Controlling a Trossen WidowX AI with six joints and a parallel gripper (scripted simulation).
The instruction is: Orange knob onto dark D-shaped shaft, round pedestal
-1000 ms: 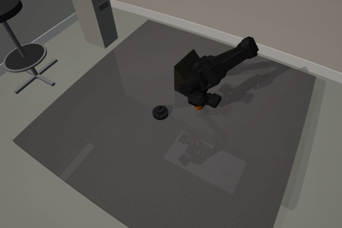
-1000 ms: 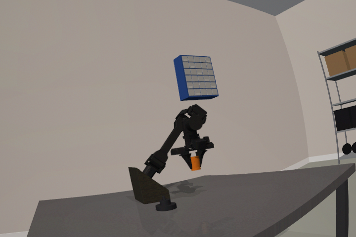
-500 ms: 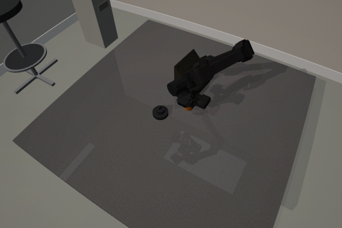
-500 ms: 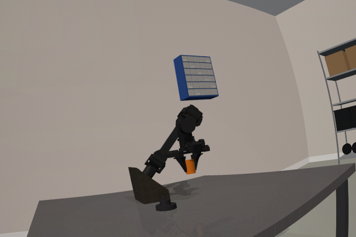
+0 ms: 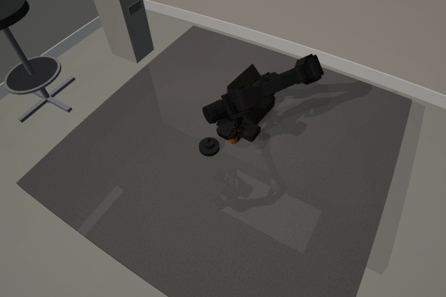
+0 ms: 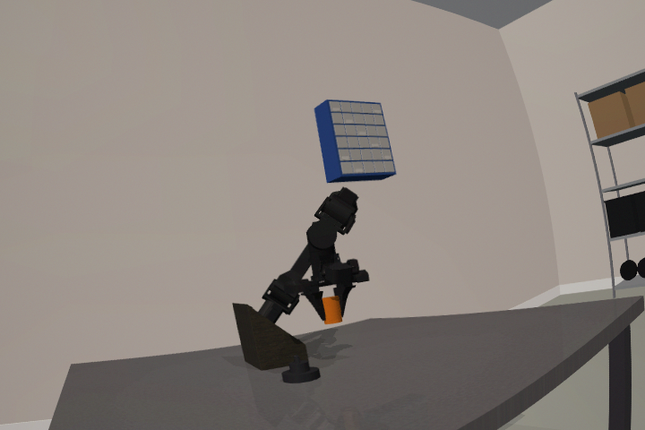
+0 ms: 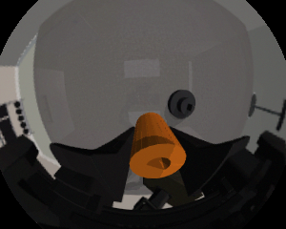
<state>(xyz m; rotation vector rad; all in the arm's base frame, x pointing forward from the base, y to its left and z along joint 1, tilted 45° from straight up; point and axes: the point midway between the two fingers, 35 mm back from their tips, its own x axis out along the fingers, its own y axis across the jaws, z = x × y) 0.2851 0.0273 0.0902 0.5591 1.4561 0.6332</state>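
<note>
Right now the pedestal is 11 cm to the right of my gripper tip, 10 cm below it and 2 cm ahead of it. Round my gripper tip: orange knob 2 cm above.
</note>
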